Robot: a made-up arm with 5 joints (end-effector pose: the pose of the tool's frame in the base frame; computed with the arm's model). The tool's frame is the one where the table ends.
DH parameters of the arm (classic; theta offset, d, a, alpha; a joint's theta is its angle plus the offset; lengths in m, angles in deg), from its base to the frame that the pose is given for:
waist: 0 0.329 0 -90
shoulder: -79.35 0 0.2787 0
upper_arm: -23.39 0 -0.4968 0
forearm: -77.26 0 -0.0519 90
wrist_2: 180 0.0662 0 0
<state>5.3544 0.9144 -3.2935 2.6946 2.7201</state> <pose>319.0 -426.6 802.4 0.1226 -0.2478 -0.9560 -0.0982</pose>
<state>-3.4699 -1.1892 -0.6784 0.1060 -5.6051</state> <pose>-238.0 81.1 788.8 0.7595 -0.3070 -0.5576 0.1342</pose>
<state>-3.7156 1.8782 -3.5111 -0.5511 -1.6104</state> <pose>-626.9 405.4 417.0 0.4087 0.2282 -0.4002 -0.7878</pose>
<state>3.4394 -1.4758 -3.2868 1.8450 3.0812</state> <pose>747.7 229.5 348.6 0.1177 0.1100 0.0199 -0.9867</pose>
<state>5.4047 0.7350 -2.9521 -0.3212 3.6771</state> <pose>343.1 -413.8 960.9 0.9408 0.1930 0.2259 -0.1629</pose>
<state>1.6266 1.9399 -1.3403 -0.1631 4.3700</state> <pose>-4.1 72.8 -361.7 0.0309 0.1931 -0.9570 0.2143</pose>
